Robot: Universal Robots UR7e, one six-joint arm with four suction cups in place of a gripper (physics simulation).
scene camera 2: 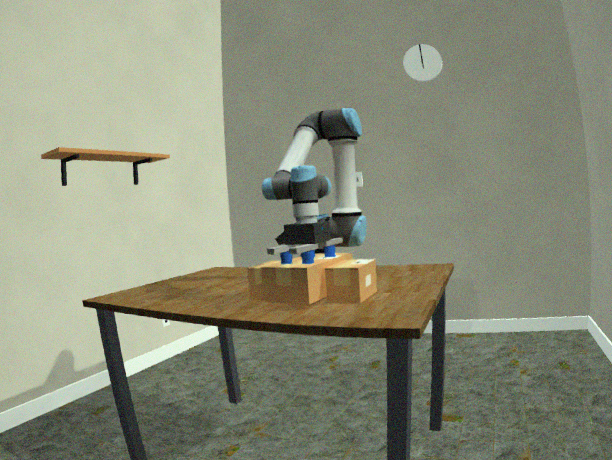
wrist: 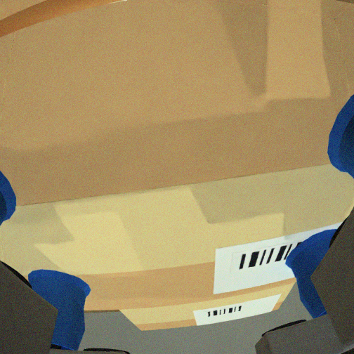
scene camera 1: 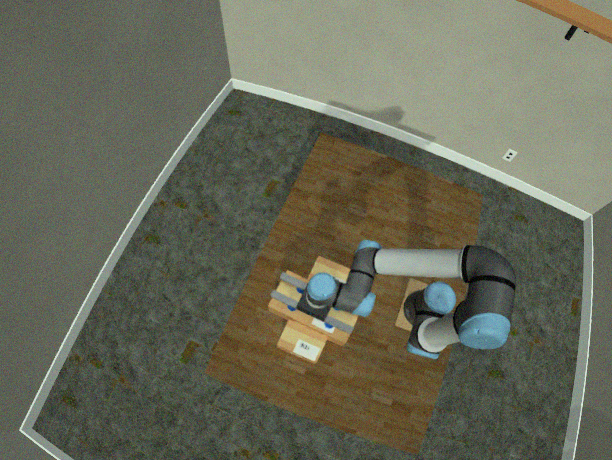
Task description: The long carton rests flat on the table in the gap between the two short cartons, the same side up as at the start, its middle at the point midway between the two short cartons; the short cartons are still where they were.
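Frame: origin at the arm's base, x ahead, y left, z up, level; metres.
Seen in the pictures: hand, tool point: (scene camera 2: 309, 263).
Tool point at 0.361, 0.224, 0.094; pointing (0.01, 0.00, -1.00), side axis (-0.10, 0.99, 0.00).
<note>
Offsets run from my tool point to a thing's top centre, as dx, dy, dz. Level surfaces: height alone.
The long carton @[-0.002, +0.000, +0.014] (scene camera 1: 280, 308) (scene camera 2: 295, 287) (wrist: 150, 100) lies level between the two short cartons, its underside at table height in the scene camera 2 view. One short carton @[-0.027, +0.127, -0.001] (scene camera 1: 295, 332) (scene camera 2: 343, 285) (wrist: 155, 318) stands close along its labelled side. The other short carton @[+0.009, -0.132, -0.001] (scene camera 1: 332, 266) (scene camera 2: 254, 286) is at its opposite side, partly hidden by the long carton and arm. Any narrow gaps are too small to tell. My gripper (scene camera 1: 315, 306) (scene camera 2: 308, 256) is above the long carton, with blue suction cups touching its top face, shut on it. One cup is hidden in both scene views.
The wooden table @[dz -0.101] (scene camera 1: 370, 390) (scene camera 2: 200, 295) carries the cartons and the arm. The arm's base plate (scene camera 1: 404, 317) is to the right of the cartons in the scene camera 1 view. A wall shelf (scene camera 1: 570, 12) (scene camera 2: 105, 155) is well away from the arm.
</note>
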